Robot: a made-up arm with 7 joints. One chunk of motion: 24 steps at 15 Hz.
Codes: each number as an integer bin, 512 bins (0 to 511) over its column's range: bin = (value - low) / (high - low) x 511, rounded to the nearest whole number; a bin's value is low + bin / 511 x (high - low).
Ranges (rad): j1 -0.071..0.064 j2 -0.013..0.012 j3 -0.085..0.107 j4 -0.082..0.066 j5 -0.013..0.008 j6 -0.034..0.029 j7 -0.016..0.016
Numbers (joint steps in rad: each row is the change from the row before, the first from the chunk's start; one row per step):
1: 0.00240 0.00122 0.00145 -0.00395 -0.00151 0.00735 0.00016
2: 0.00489 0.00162 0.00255 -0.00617 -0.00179 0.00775 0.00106
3: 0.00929 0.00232 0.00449 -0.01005 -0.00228 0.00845 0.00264
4: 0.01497 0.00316 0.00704 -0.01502 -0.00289 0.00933 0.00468
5: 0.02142 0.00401 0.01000 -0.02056 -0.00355 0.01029 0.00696
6: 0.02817 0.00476 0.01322 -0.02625 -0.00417 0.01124 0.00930
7: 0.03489 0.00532 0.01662 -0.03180 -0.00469 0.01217 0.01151
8: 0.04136 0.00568 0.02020 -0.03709 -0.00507 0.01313 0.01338
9: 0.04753 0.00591 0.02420 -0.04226 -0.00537 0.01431 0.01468
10: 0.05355 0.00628 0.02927 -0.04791 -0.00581 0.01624 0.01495
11: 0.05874 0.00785 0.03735 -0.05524 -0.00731 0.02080 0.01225
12: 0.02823 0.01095 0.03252 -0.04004 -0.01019 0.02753 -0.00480
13: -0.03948 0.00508 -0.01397 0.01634 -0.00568 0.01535 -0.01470
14: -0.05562 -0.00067 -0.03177 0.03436 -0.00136 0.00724 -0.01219
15: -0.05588 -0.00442 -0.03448 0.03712 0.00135 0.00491 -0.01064
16: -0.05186 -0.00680 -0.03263 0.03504 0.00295 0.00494 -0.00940
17: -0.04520 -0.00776 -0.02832 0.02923 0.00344 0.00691 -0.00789
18: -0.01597 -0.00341 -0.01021 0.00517 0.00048 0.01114 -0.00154
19: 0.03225 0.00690 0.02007 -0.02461 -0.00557 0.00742 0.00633
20: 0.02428 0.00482 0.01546 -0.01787 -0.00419 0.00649 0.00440
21: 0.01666 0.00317 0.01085 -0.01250 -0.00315 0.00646 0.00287
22: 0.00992 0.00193 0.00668 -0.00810 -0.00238 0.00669 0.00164
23: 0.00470 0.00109 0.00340 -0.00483 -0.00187 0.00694 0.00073
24: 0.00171 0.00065 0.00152 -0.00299 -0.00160 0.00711 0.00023
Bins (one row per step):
1: 278 291 230 269 280 335 258
2: 287 299 233 262 273 339 272
3: 304 313 238 248 261 344 298
4: 325 330 245 231 246 351 330
5: 350 348 253 212 230 359 367
6: 375 363 261 192 215 367 404
7: 401 374 270 173 202 374 439
8: 425 382 280 155 193 382 469
9: 449 387 291 137 186 392 490
10: 471 394 304 118 175 408 494
11: 491 426 326 92 138 444 451
12: 376 490 313 145 68 499 179
13: 119 370 189 340 178 400 21
14: 58 252 142 402 283 335 61
15: 57 175 134 411 349 316 86
16: 72 127 139 404 388 316 105
17: 98 107 151 384 400 332 130
18: 208 196 199 301 328 366 231
19: 391 407 280 198 181 336 357
20: 361 364 267 221 214 328 326
21: 332 331 255 240 240 328 301
22: 306 305 244 255 258 330 282
23: 287 288 235 266 271 332 267
24: 275 279 230 273 277 333 259

